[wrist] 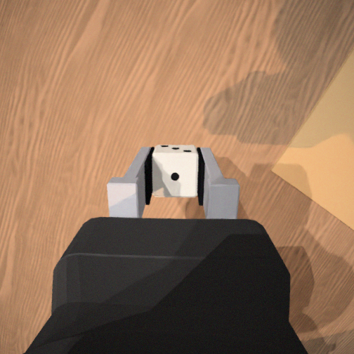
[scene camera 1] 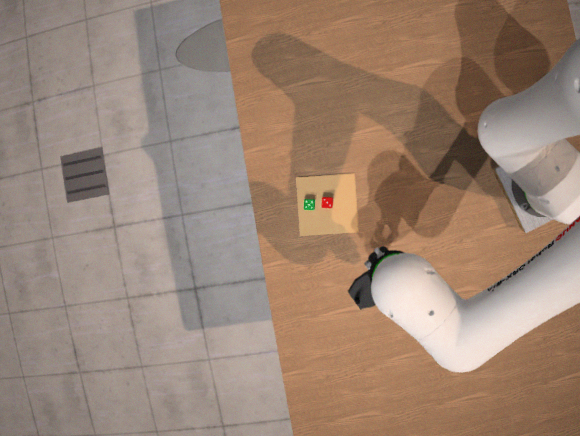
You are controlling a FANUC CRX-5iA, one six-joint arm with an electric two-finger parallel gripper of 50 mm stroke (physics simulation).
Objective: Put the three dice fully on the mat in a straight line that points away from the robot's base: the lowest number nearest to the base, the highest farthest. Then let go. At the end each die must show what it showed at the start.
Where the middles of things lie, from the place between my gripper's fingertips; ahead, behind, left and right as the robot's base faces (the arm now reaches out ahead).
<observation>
Right now my hand is 140 mm to the left of the mat [scene camera 1: 342,218], 100 mm short of it and 60 mm above it. From my hand the other things lie so: white die [wrist: 174,167]: 10 mm above.
</observation>
